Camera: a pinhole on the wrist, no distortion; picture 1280 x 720 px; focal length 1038.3 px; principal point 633.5 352.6 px. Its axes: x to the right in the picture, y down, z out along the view. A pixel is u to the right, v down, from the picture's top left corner.
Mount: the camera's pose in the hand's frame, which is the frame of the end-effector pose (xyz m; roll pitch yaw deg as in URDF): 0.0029 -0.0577 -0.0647 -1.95 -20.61 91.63
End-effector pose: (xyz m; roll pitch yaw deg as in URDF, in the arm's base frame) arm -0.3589 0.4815 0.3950 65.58 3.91 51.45
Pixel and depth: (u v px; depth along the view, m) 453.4 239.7 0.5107
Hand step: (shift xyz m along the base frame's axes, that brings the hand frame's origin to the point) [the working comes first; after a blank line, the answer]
In the camera's frame: -0.0886 -0.0555 0.5107

0.4011 -0.2693 -0.1355
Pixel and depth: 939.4 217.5 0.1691
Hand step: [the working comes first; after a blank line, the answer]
In the camera's frame: 0.0498 -0.0220 0.1691

0.1137 -0.0673 -0.0192
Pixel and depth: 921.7 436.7 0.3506
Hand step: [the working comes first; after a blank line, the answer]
In the camera's frame: 0.0973 0.0284 0.3506

0.2196 -0.2180 0.0424
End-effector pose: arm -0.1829 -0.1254 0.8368 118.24 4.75 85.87
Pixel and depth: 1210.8 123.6 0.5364
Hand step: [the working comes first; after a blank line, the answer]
In the camera's frame: 0.2982 -0.1183 0.5364

0.5016 0.0451 -0.2357
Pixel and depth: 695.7 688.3 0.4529
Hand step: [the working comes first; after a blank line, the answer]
In the camera's frame: 0.0271 0.1464 0.4529

0.2148 -0.1989 -0.3294
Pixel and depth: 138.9 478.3 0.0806
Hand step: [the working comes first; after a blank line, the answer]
In the camera's frame: -0.0384 0.0098 0.0806

-0.0616 -0.0121 -0.1052
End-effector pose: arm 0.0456 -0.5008 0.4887 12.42 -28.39 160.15
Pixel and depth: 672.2 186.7 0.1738
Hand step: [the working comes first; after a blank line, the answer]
In the camera's frame: 0.0065 -0.0278 0.1738

0.0562 0.1196 0.0780
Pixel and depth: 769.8 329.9 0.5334
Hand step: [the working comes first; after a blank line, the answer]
In the camera's frame: 0.0700 -0.0117 0.5334

0.2766 0.1921 0.3605
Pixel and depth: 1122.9 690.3 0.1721
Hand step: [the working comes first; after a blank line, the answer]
In the camera's frame: 0.0811 0.0560 0.1721

0.1220 0.0292 0.0693
